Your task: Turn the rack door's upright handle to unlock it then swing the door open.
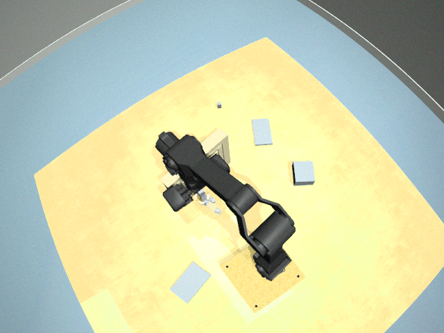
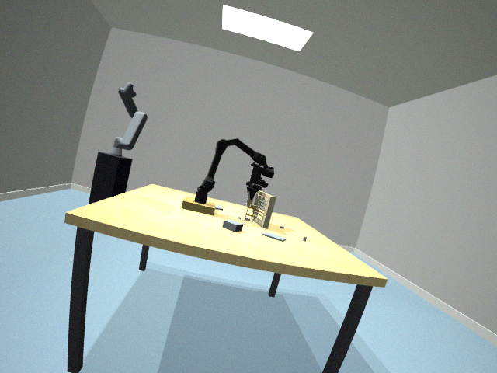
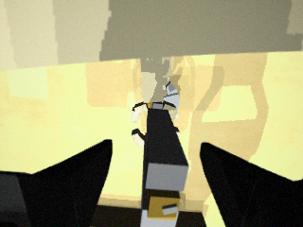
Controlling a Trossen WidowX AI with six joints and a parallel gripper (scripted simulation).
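Now: the upright handle 30 mm below my gripper tip and 10 mm to the right of it. Also, from my gripper tip: small cube (350 mm ahead, 200 mm to the right, 120 mm below).
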